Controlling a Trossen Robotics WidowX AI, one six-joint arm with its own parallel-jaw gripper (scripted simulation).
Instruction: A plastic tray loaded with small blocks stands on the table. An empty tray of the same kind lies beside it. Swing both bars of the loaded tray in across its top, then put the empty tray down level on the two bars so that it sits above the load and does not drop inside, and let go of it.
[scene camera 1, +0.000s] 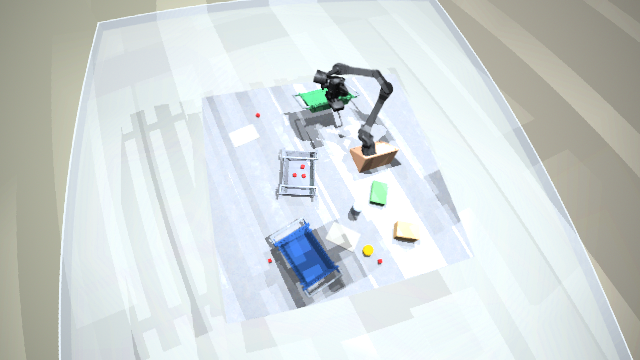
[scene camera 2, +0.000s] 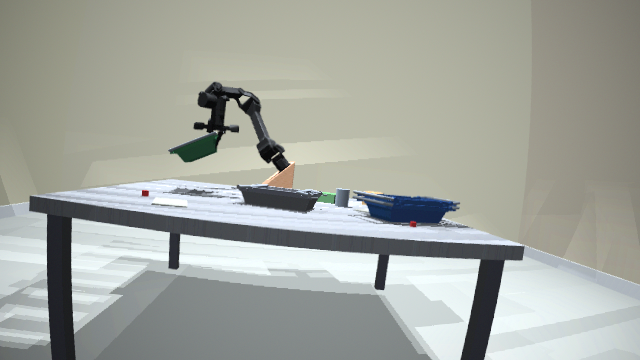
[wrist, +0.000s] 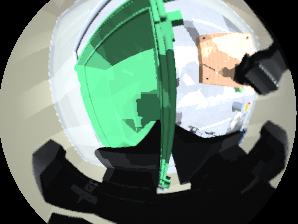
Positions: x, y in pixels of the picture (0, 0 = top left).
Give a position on a green tray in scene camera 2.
198, 148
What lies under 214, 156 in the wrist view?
My gripper.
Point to a green tray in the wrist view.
127, 71
